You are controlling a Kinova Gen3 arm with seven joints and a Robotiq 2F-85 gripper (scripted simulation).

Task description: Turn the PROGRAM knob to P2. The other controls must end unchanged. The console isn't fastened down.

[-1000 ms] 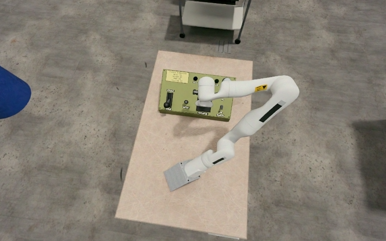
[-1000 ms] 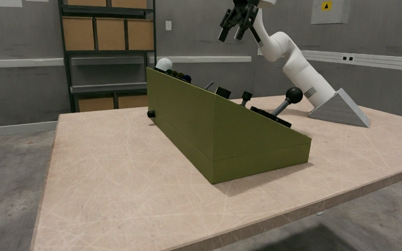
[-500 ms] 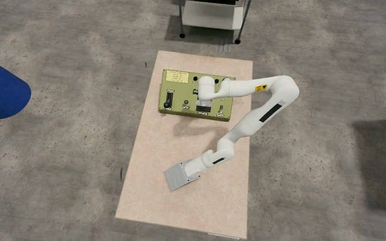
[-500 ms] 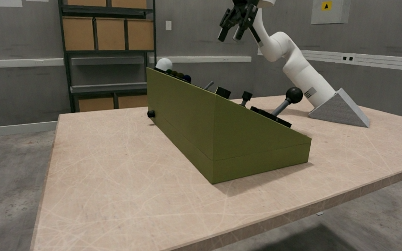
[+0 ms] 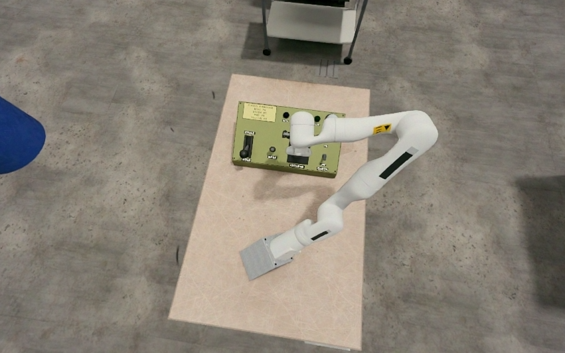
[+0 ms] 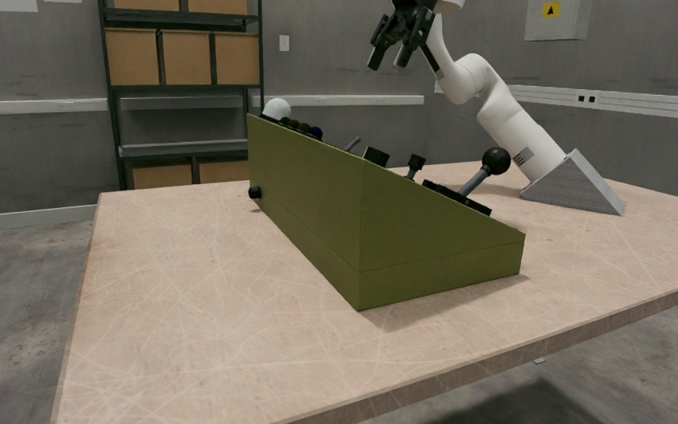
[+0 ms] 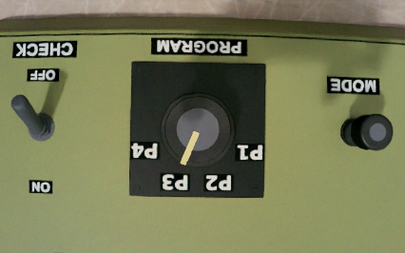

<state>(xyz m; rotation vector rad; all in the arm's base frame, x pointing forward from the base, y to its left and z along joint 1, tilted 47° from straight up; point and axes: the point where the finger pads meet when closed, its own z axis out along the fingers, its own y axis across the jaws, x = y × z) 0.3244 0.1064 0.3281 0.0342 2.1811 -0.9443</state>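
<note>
Right now my hand is 3 cm past the thin toggle, 11 cm to the left of it and 16 cm above it. From my hand the other things lie so: black ball-topped lever (7 cm ahead, 23 cm to the left, 16 cm below); small black knob (5 cm ahead, 11 cm to the left, 17 cm below).
</note>
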